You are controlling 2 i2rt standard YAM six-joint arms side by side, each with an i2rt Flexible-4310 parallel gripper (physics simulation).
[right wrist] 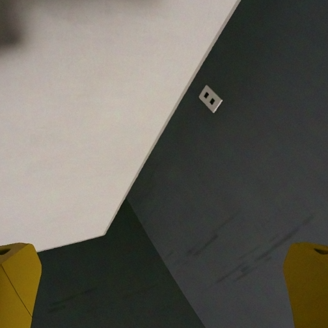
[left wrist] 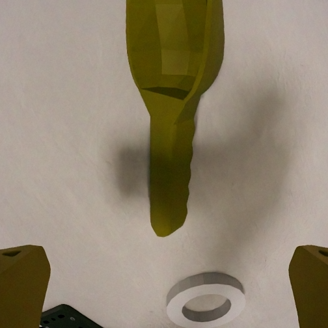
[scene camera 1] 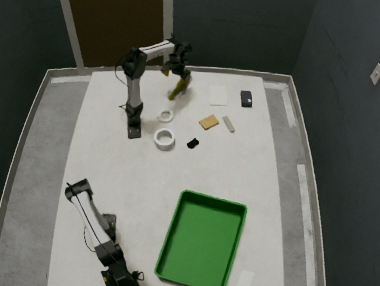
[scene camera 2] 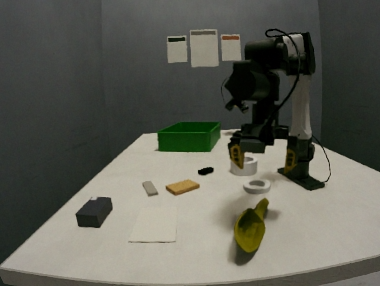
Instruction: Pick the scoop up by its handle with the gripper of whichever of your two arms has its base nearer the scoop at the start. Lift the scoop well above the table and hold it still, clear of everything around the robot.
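Pixels of known places: left gripper, fingertip midpoint: (scene camera 1: 175,78) (scene camera 2: 262,170); right gripper, fingertip midpoint: (scene camera 2: 240,110); left arm's base, origin of the base link: (scene camera 1: 133,122) (scene camera 2: 298,178); right arm's base, origin of the base link: (scene camera 1: 108,234).
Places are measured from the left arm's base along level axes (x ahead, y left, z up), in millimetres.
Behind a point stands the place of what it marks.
The olive-yellow scoop (scene camera 1: 177,90) @[x 258, y 173, z 26 mm] (scene camera 2: 250,230) @[x 291, y 224, z 6 mm] (left wrist: 172,165) lies on the table, its bowl at the top of the left wrist view and its handle pointing down. My left gripper (scene camera 2: 263,155) (left wrist: 170,264) is open and empty, raised above the table. In the left wrist view its fingers are wide apart, left and right of the handle's line, and the handle's end shows above the gap between them. In scene camera 1 the arm partly covers the bowl. My right gripper (right wrist: 161,262) is open and empty; it is partly cut off at the bottom of scene camera 1.
A flat white ring (scene camera 1: 160,117) @[x 145, y 3, z 14 mm] (left wrist: 175,306) lies near the handle's end, with a taller white ring (scene camera 1: 164,145) @[x 145, y -192, z 45 mm] (scene camera 2: 244,170) @[x 168, y -97, z 22 mm] beyond it. A tan block (scene camera 1: 209,122) @[x 393, y -64, z 15 mm], grey bar (scene camera 1: 228,124) @[x 492, y -85, z 10 mm], black piece (scene camera 1: 193,143) @[x 289, y -180, z 15 mm], white sheet (scene camera 1: 218,95) @[x 486, y 126, z 5 mm], dark box (scene camera 1: 246,98) @[x 633, y 64, z 36 mm] and green bin (scene camera 2: 182,141) @[x 321, y -520, z 55 mm] are also there.
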